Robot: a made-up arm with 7 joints. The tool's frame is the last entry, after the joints. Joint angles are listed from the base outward.
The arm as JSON. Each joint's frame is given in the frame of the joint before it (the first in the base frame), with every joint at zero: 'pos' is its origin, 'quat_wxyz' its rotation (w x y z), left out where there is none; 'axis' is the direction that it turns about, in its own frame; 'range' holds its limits. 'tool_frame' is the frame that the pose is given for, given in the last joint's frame.
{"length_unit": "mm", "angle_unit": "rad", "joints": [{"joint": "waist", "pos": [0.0, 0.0, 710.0], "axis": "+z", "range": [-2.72, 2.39]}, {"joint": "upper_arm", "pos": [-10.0, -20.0, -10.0], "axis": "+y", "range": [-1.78, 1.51]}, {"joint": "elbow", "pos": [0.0, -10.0, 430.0], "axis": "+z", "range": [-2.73, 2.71]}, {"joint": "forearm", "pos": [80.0, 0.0, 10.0], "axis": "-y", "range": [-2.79, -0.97]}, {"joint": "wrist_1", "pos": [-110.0, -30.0, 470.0], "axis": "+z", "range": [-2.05, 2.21]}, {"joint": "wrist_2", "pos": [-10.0, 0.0, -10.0], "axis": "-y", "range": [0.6, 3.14]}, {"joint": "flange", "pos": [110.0, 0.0, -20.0], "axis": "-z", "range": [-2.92, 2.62]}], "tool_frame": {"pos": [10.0, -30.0, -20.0], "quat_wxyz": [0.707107, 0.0, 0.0, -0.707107]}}
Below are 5 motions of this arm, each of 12 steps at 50 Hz.
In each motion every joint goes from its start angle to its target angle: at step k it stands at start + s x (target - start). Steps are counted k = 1, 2, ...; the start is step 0. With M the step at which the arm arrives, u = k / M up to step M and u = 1 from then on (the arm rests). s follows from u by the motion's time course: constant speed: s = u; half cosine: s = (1 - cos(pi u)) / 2; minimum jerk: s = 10 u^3 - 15 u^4 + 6 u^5.
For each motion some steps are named. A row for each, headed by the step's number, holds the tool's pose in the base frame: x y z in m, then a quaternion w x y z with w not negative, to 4 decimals.
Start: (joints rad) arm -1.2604 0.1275 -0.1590 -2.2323 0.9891 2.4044 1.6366
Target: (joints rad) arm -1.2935 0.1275 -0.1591 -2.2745 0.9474 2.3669 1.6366
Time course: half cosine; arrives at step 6
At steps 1, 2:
1: -0.0065 -0.6092 0.8309 0.8505 -0.2156 -0.2338 0.4189
2: -0.0100 -0.6069 0.8271 0.8514 -0.2097 -0.2353 0.4192

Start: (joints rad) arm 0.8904 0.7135 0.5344 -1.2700 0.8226 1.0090 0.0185
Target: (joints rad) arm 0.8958 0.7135 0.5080 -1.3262 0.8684 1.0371 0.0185
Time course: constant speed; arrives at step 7
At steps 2, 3, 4, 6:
2: 0.2702 0.7795 0.8394 0.7494 -0.3214 0.5789 0.0006
3: 0.2700 0.7789 0.8351 0.7469 -0.3224 0.5815 -0.0025
4: 0.2697 0.7782 0.8308 0.7445 -0.3234 0.5841 -0.0056
6: 0.2693 0.7767 0.8223 0.7395 -0.3253 0.5892 -0.0121

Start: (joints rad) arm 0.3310 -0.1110 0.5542 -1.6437 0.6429 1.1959 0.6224
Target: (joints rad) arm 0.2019 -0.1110 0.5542 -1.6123 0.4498 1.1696 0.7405
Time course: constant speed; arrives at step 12
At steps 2, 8, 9, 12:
2: 0.3657 0.4119 1.2004 0.7737 -0.1598 0.2725 -0.5491
8: 0.3931 0.3810 1.2082 0.7434 -0.1617 0.2265 -0.6083
9: 0.3974 0.3757 1.2095 0.7376 -0.1620 0.2188 -0.6179
12: 0.4099 0.3594 1.2137 0.7192 -0.1629 0.1956 -0.6465

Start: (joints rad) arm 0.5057 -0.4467 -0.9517 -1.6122 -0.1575 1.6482 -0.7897
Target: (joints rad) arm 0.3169 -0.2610 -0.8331 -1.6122 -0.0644 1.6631 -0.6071
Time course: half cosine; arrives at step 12
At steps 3, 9, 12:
3: 0.3859 -0.4851 1.3145 0.7901 0.1198 -0.1237 -0.5883
9: 0.4213 -0.4602 1.3053 0.7412 0.0929 -0.1015 -0.6570
12: 0.4298 -0.4570 1.3006 0.7301 0.0876 -0.0958 -0.6708

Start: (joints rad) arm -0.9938 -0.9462 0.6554 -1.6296 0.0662 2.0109 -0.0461
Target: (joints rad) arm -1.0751 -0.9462 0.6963 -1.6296 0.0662 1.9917 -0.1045
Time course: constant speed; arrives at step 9
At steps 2, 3, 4, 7, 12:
2: 0.2256 0.2761 1.4758 0.5336 0.0824 -0.5697 -0.6196
3: 0.2300 0.2762 1.4744 0.5347 0.0767 -0.5693 -0.6198
4: 0.2345 0.2762 1.4730 0.5358 0.0711 -0.5688 -0.6199
7: 0.2479 0.2758 1.4687 0.5392 0.0541 -0.5670 -0.6203
12: 0.2569 0.2753 1.4657 0.5414 0.0428 -0.5656 -0.6206

